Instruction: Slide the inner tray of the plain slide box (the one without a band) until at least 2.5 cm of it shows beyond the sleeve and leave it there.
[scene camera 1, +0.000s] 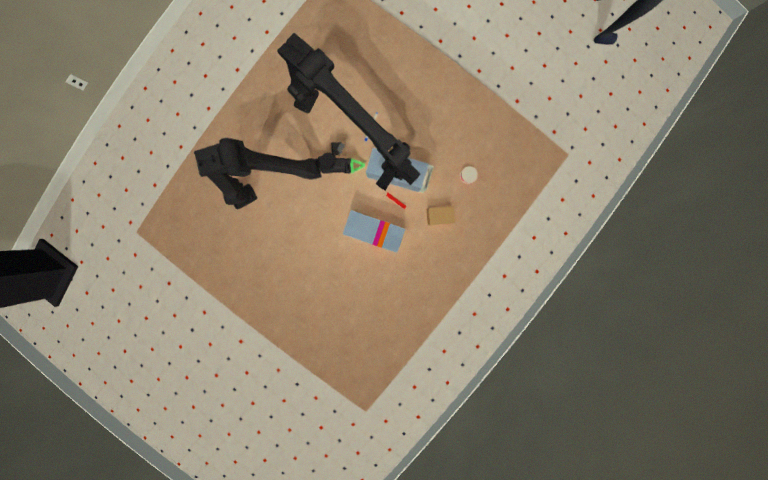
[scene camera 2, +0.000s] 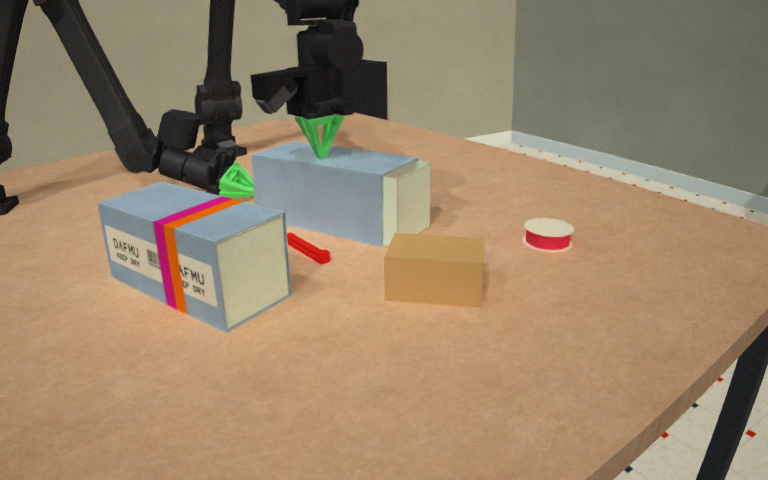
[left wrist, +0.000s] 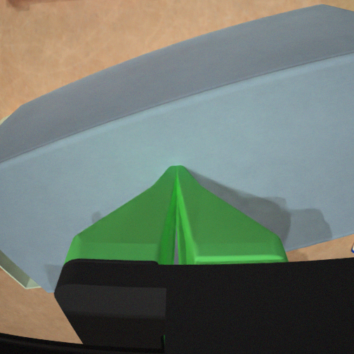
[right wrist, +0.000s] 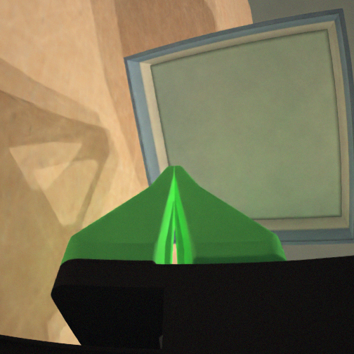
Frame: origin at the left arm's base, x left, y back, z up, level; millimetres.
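Where they show: left gripper, fingertip midpoint: (scene camera 2: 322, 158); right gripper, fingertip midpoint: (scene camera 1: 364, 165); left arm's base at its link origin: (scene camera 1: 306, 99); right arm's base at its link origin: (scene camera 1: 244, 196).
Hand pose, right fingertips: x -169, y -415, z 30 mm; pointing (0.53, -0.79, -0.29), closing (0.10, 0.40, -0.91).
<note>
Things, the pixels of their centre, and the offset from my right fingertips.
- banded box at the middle of its body: (scene camera 2: 189, 247) (scene camera 1: 374, 231) dy -187, dx -263, dz +28 mm
- red stick at the middle of its body: (scene camera 2: 305, 246) (scene camera 1: 396, 200) dy -212, dx -81, dz -22 mm
- tan block at the middle of its body: (scene camera 2: 436, 268) (scene camera 1: 440, 216) dy -435, dx -53, dz +0 mm
- red-and-white round tin at the middle of its body: (scene camera 2: 548, 234) (scene camera 1: 468, 175) dy -472, dx +192, dz -17 mm
The plain slide box's blue sleeve (scene camera 1: 378, 164) (scene camera 2: 317, 198) (left wrist: 125, 145) (right wrist: 139, 100) lies on the table. Its pale inner tray (scene camera 2: 414, 198) (left wrist: 19, 272) (right wrist: 250, 125) sticks out a short way at the right end in scene camera 2; at the other end it sits recessed. My left gripper (scene camera 2: 321, 156) (left wrist: 176, 176) is shut and empty, tips down at the sleeve's top; the wrist hides its fingers in scene camera 1. My right gripper (scene camera 1: 363, 165) (scene camera 2: 253, 187) (right wrist: 174, 177) is shut and empty, low by the recessed end. Contact there is unclear.
The banded box (scene camera 1: 360, 226) (scene camera 2: 249, 215) stands nearer scene camera 2. A red stick (scene camera 1: 396, 200) (scene camera 2: 308, 249) lies between the boxes. A tan block (scene camera 1: 441, 215) (scene camera 2: 434, 274) and a red-and-white round tin (scene camera 1: 469, 174) (scene camera 2: 548, 234) stand beyond the tray's end.
</note>
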